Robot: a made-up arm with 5 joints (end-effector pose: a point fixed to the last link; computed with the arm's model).
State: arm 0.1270 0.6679 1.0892 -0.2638 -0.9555
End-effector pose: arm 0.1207 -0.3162 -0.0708 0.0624 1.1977 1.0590
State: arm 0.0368 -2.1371 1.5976 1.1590 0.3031
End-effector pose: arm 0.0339 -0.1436 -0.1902 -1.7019 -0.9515 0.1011
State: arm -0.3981 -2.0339 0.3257 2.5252 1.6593
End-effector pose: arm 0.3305 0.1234 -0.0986 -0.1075 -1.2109 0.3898
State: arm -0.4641 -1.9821 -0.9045 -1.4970 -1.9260
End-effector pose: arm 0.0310 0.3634 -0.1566 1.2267 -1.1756 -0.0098
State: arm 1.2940 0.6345 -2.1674 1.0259 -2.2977
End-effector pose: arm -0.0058 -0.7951 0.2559 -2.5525 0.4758 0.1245
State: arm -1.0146 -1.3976 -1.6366 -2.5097 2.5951
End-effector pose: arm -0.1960 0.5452 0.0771 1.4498 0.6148 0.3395
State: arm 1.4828 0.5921 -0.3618 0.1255 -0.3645
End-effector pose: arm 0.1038 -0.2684 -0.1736 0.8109 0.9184 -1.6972
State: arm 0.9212 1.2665 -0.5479 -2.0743 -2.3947
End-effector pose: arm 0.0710 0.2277 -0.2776 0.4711 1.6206 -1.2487
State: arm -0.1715 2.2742 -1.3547 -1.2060 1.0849
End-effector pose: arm 0.4286 0.1453 -0.8830 -1.0355 -0.1033 1.0406
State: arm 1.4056 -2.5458 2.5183 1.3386 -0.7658
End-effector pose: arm -0.3565 0.3089 -0.4084 1.6068 -1.1143 1.9381
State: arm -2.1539 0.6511 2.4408 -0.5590 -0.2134
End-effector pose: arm -0.0233 0.3461 -0.1629 -0.3923 -0.9878 -1.6221
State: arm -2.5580 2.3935 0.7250 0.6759 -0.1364
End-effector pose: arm -0.1137 0.1589 -0.3381 2.2423 -1.3910 -0.1173
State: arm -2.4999 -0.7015 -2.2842 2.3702 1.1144
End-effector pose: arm -0.4335 0.3080 -0.0644 0.3006 1.7378 0.5068
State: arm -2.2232 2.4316 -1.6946 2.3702 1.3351
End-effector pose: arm 0.1090 -0.2656 -0.2861 -1.9609 -0.3493 -0.8600
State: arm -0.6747 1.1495 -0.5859 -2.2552 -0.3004
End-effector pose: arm 0.4012 0.3392 -0.3343 -0.3143 -0.9528 0.6071
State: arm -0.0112 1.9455 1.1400 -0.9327 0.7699
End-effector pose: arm 0.6048 0.0255 -0.5357 1.1046 0.2221 -0.2763
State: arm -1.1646 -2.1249 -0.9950 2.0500 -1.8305
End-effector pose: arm 0.0355 -0.6097 -0.0966 -0.8808 1.6720 1.9571
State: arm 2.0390 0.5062 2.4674 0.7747 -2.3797
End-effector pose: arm -0.4405 -0.4675 0.4238 -0.5942 2.7179 0.5539
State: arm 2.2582 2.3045 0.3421 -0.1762 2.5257
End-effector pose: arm -0.4548 -0.5651 -0.8880 -0.3536 -0.4666 -2.4865
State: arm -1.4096 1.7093 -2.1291 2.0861 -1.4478
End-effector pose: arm 0.3843 0.5388 -0.4978 1.1459 1.9520 -2.1023
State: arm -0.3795 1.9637 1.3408 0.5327 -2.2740
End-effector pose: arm 0.8608 0.0943 -0.5642 0.7923 -1.0837 -1.0139
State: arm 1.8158 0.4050 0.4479 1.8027 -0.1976
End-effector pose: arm -0.1025 -0.1347 0.0272 1.6131 1.7848 -0.4719
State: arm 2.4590 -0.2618 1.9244 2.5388 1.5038
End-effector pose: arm -0.4420 0.0447 -0.4212 0.0802 1.1591 -0.6023
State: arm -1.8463 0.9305 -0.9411 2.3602 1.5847
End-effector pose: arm -0.0692 0.0195 -0.5777 -1.2331 0.8353 0.4316
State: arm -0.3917 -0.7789 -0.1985 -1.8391 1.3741
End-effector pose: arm -0.4742 -0.0534 -0.0153 -0.2160 2.2993 0.2878
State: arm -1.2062 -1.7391 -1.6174 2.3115 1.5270
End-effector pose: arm 0.1139 0.2871 0.1220 1.7119 0.2969 0.3817
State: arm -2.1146 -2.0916 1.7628 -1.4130 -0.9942
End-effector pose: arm 0.1383 0.1519 -0.1553 -0.6344 2.0582 -1.1016
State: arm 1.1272 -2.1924 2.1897 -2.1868 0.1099
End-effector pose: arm -0.3504 0.2019 -0.3634 -0.4180 -0.8996 2.4812
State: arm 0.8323 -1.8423 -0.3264 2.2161 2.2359
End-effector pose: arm 0.1331 -0.2081 0.2754 -0.4902 -1.8777 -0.7966
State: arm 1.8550 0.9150 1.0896 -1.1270 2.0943
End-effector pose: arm -0.5893 -0.4633 0.3201 -1.0995 -2.6010 -1.3293
